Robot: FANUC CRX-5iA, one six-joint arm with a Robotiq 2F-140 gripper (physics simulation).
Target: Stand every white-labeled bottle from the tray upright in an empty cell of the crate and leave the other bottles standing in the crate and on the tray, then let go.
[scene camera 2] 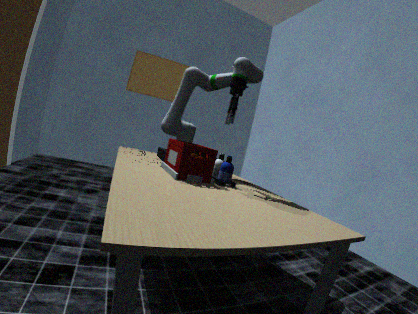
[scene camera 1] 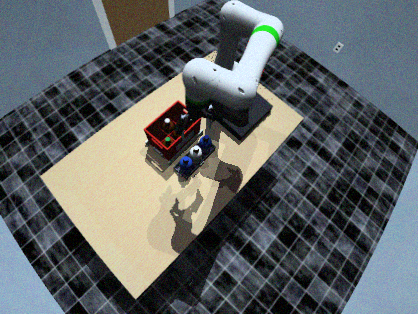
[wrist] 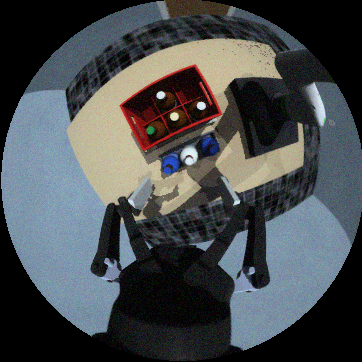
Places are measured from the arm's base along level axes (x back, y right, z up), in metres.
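Where they show: gripper, fingertip midpoint: [scene camera 2: 228, 123] [scene camera 1: 195, 131] [wrist: 184, 183]; arm's base, origin of the base link: [wrist: 279, 107].
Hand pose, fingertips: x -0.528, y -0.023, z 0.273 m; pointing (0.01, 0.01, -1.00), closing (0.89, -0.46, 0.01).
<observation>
Things, the pixels of their centre, and the offset from my fingertips. "*": a spot on its surface instead. Level surfaces: height alone.
- bottle tray, surface spot: [scene camera 1: 200, 160] * dx +0.005, dy -0.046, dz -0.309 m
- white-labeled bottle, body centre: [wrist: 188, 155] [scene camera 1: 195, 153] [scene camera 2: 219, 166] dx +0.004, dy -0.009, dz -0.253 m
- red crate, body centre: [wrist: 171, 109] [scene camera 2: 188, 159] [scene camera 1: 173, 131] dx +0.034, dy +0.182, dz -0.248 m
- green-capped bottle, body centre: [wrist: 156, 129] dx -0.054, dy +0.145, dz -0.250 m
- cream-capped bottle, body centre: [wrist: 176, 118] dx +0.034, dy +0.141, dz -0.250 m
- table, its level: dz -0.335 m
The bottle tray [scene camera 1: 202, 160] holds three upright bottles: the white-labeled bottle [scene camera 1: 196, 151] [scene camera 2: 218, 167] [wrist: 189, 155] in the middle, with a blue bottle [scene camera 1: 186, 162] [wrist: 170, 162] and another blue bottle [scene camera 1: 205, 142] [wrist: 210, 145] on either side. The red crate [scene camera 1: 158, 140] [scene camera 2: 197, 167] [wrist: 183, 133] stands beside the tray. In the wrist view it holds a green-capped bottle [wrist: 150, 130], a cream-capped bottle [wrist: 174, 116] and two white-capped bottles [wrist: 161, 95] [wrist: 201, 106]; its two far corner cells look empty. My gripper [scene camera 2: 229, 120] [wrist: 184, 183] is open and empty, pointing down high above the table.
The table [scene camera 1: 100, 200] [scene camera 2: 200, 215] [wrist: 95, 140] carries the crate and tray. The arm's black base plate [scene camera 1: 250, 120] [wrist: 272, 142] stands near the tray's end. Shadows of the arm fall over the table on the tray's side away from the crate.
</observation>
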